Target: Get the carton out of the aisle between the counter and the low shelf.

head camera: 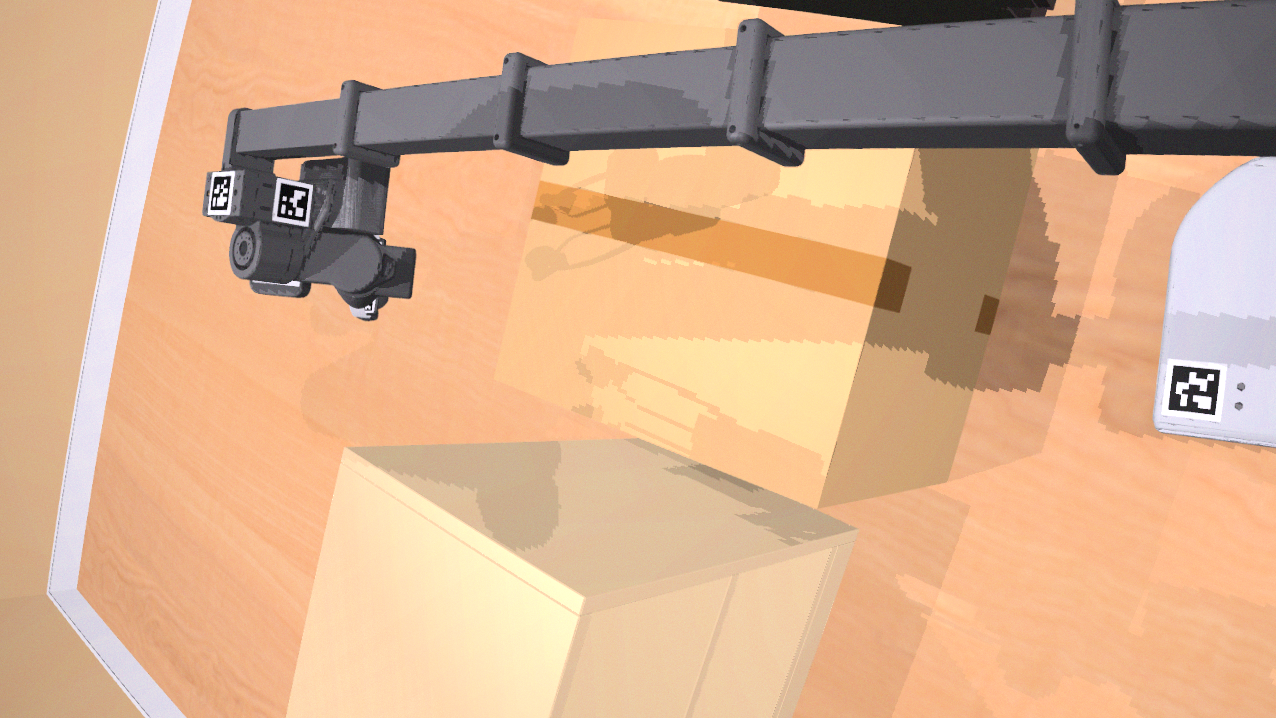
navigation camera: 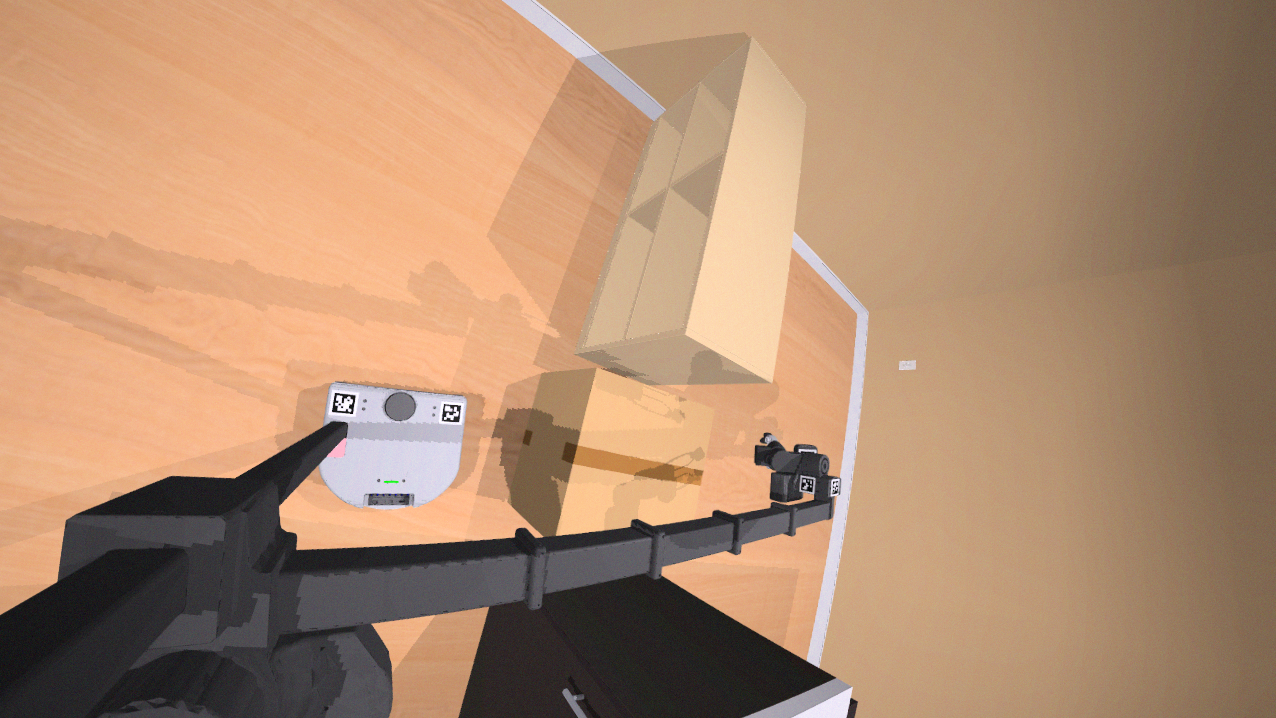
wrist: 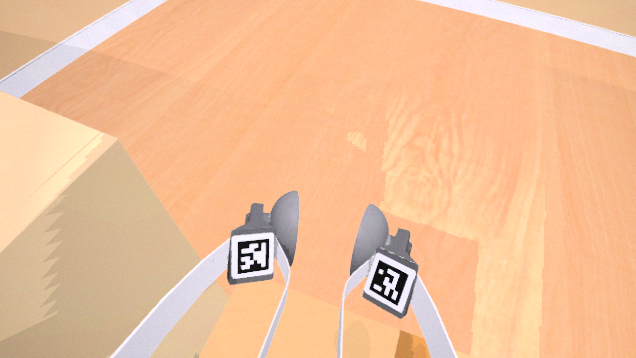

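Where they show: gripper, fingertip midpoint: (wrist: 329,221); robot's base, origin of the base link: (navigation camera: 399,405).
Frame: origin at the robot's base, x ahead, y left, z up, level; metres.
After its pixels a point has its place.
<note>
The tan carton (head camera: 758,308) @(x -0.034, y -0.527, z 0.406 m) (navigation camera: 629,424) @(x 0.015, y -0.554, z 0.406 m) (wrist: 310,317) @(x -0.014, y -0.851, z 0.406 m) with brown tape stands on the floor between the low shelf (head camera: 428,571) @(x 0.268, y -0.755, z 0.610 m) (navigation camera: 749,214) @(x 0.657, y -0.782, z 0.610 m) (wrist: 130,240) @(x 0.175, y -0.863, z 0.509 m) and the dark counter (head camera: 936,8) @(x -0.455, y -0.481, z 0.103 m) (navigation camera: 678,634) @(x -0.485, y -0.621, z 0.596 m). One carton corner is close to the shelf's end. My arm reaches across above the carton. My gripper (head camera: 365,308) (navigation camera: 765,438) @(x -0.021, y -0.857, z 0.636 m) (wrist: 329,221) @(x -0.021, y -0.857, z 0.636 m) points down past the carton's wall-side end, over the floor. Its fingers stand apart with nothing between them. In the wrist view the carton's edge shows below the fingertips; any contact cannot be told. The arm hides part of the carton in the head view.
My base (head camera: 1222,294) @(x -0.104, y -0.113, z 0.160 m) (navigation camera: 392,446) @(x -0.100, y 0.007, z 0.159 m) stands on the floor at the opposite end of the carton from the gripper. A wall with a white baseboard (head camera: 98,357) @(x 0.240, y -2.858, z 0.047 m) (navigation camera: 843,500) @(x -0.479, y -2.704, z 0.052 m) (wrist: 575,37) @(x -1.129, y -2.564, z 0.014 m) runs beyond the gripper. The shelf's open compartments face the base side.
</note>
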